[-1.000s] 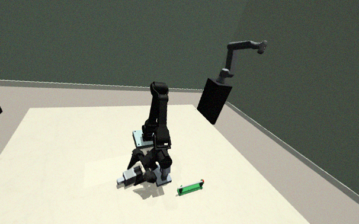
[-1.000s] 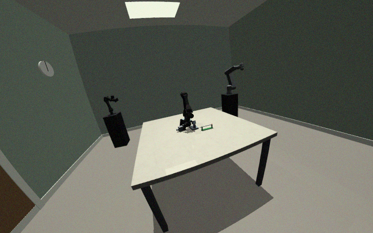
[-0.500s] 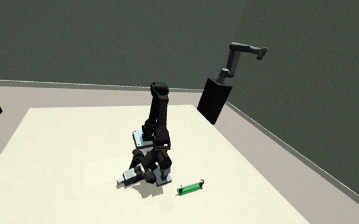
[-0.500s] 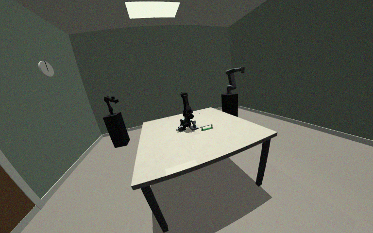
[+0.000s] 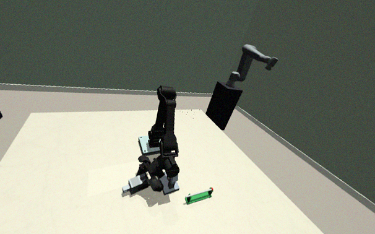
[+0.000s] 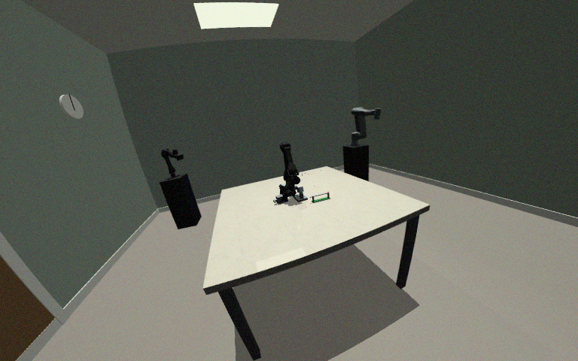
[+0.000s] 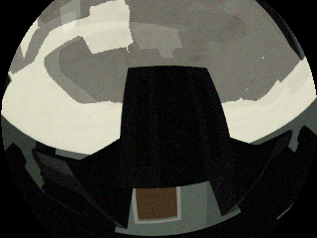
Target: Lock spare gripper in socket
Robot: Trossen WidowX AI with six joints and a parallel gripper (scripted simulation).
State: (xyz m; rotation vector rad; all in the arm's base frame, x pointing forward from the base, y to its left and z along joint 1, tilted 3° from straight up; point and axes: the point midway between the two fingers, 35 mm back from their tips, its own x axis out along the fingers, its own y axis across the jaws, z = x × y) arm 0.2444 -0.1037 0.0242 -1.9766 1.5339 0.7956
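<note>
Now: the mount 160 mm to the left of my gripper tip, 30 mm above it and 20 mm ahead of it. The rest, counted from my gripper tip: green cradle: 280 mm to the left, 120 mm ahead; spare gripper: 10 mm above.
</note>
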